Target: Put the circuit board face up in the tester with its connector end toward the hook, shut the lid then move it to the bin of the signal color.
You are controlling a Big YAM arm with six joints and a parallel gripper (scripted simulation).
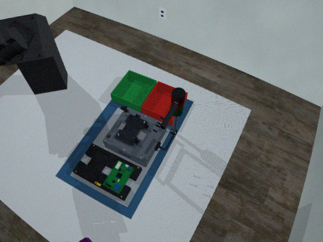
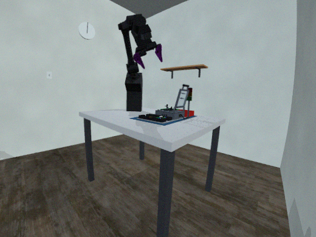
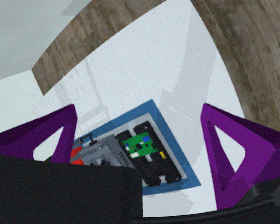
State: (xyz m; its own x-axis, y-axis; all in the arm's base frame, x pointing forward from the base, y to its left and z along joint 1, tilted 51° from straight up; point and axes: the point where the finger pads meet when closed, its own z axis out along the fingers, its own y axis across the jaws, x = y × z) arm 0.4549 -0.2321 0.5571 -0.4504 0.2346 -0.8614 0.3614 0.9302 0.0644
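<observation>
My gripper is now 8 cm past the green circuit board, 30 cm to the right of it and 32 cm above it. Round my hand: black latch hook: 13 cm behind, 54 cm to the left, 25 cm below; then red bin: 66 cm to the left, 33 cm below; then tester lid: 4 cm ahead, 45 cm to the left, 16 cm below.
</observation>
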